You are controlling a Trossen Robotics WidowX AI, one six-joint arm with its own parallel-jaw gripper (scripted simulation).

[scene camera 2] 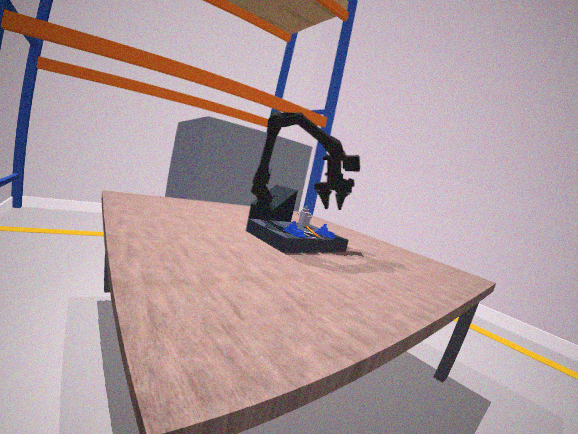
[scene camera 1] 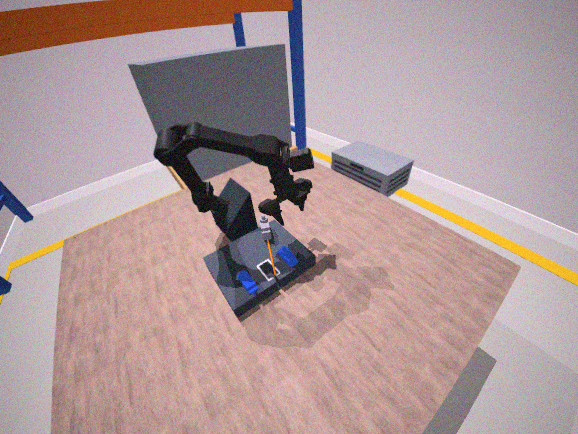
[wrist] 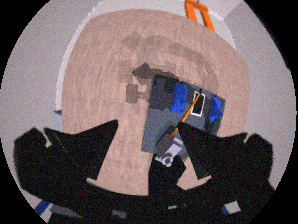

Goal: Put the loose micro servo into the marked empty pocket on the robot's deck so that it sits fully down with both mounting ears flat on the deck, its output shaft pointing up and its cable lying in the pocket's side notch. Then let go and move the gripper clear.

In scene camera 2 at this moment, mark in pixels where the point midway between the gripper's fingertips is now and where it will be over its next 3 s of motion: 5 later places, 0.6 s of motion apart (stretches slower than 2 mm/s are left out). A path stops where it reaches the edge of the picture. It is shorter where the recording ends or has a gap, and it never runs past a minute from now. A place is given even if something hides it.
My gripper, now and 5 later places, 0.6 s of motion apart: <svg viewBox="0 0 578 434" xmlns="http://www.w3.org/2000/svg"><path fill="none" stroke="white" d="M333 209L311 204L308 211L306 214L306 207L312 209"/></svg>
